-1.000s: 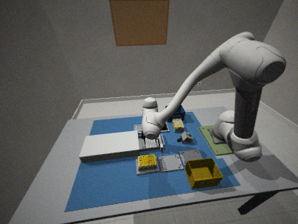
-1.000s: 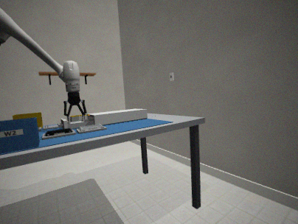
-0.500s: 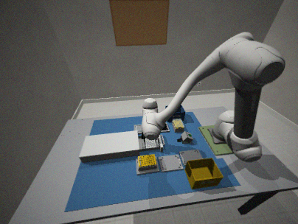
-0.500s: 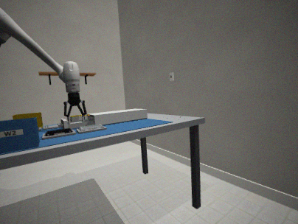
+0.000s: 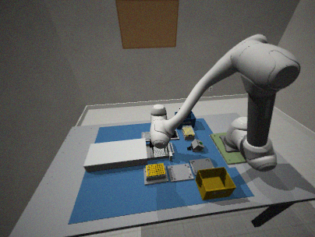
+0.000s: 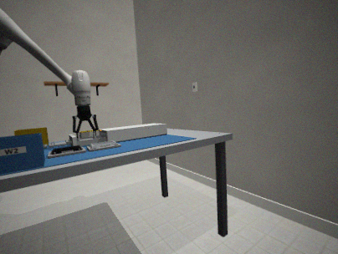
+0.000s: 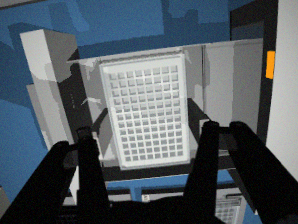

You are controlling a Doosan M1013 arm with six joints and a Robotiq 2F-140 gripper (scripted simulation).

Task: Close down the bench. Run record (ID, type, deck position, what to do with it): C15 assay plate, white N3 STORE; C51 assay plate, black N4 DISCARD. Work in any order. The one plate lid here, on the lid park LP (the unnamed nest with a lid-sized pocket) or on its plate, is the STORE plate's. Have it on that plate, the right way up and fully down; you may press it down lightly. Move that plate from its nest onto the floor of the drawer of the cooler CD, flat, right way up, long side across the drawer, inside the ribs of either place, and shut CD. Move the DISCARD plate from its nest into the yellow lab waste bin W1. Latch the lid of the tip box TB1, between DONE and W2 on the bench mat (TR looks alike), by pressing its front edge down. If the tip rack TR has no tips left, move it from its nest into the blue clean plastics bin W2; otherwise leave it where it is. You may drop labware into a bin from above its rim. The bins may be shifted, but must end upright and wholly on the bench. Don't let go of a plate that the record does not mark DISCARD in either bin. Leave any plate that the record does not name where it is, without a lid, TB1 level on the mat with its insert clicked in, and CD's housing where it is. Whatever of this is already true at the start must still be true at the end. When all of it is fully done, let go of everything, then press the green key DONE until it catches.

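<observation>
The plate lid lies 10 mm below my hand. Round my hand: white cooler CD (170 mm ahead, 30 mm to the left, 10 mm below); then drawer (40 mm ahead, 10 mm to the left, 20 mm below); then white plate (20 mm below).
</observation>
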